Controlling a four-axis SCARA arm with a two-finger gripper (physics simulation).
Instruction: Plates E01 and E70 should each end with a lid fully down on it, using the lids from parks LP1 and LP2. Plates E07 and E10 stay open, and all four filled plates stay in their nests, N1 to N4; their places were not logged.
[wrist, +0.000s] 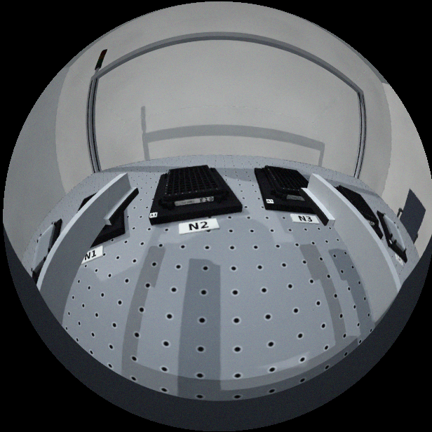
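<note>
My gripper (218, 176) is open and empty, low in front of the nests, its fingers apart to either side of nest N2 (232, 205). The black plate (192, 184) in N2 faces me; its label starts with E and ends in 0, the middle digit unclear. The plate (287, 179) in nest N3 (277, 204) is partly behind the right finger, its label too small to read. Nest N1 (116, 231) is mostly hidden by the left finger. Another black plate (359, 202) sits right of N3. Lid parks with pale lids show at far left (45, 242) and far right (394, 227); their labels are unreadable.
The perforated deck (219, 305) stretches in front of the nests, with white tags for N1 (92, 254), N2 (199, 225) and N3 (305, 219). A grey frame (220, 36) rises at the back. A dark panel (413, 212) stands at the far right.
</note>
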